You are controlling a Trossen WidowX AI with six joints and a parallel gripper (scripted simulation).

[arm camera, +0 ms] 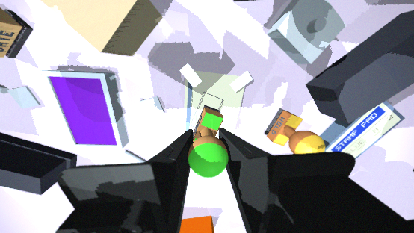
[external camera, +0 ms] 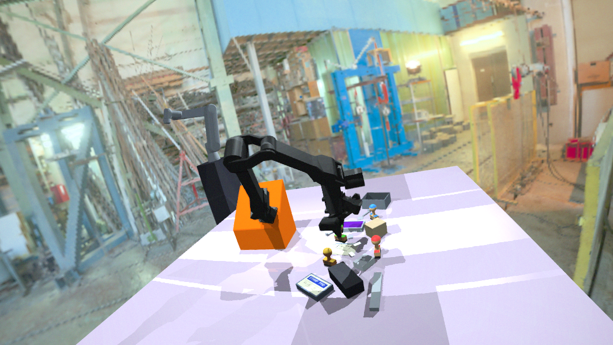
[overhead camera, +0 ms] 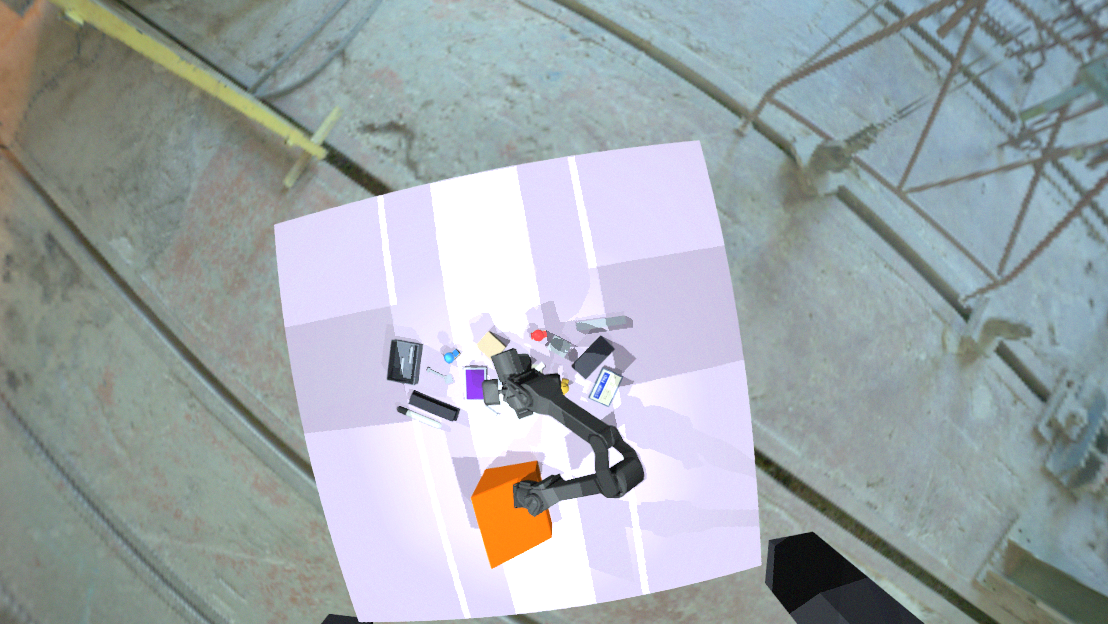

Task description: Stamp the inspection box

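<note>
The card is 10 mm to the right of my gripper tip and 50 mm below it. Round my gripper tip: yellow-knobbed stamp 10 mm behind, 100 mm to the right, 30 mm below; tan block 100 mm ahead, 80 mm to the left, 30 mm below; green-knobbed stamp right at my gripper tip.
</note>
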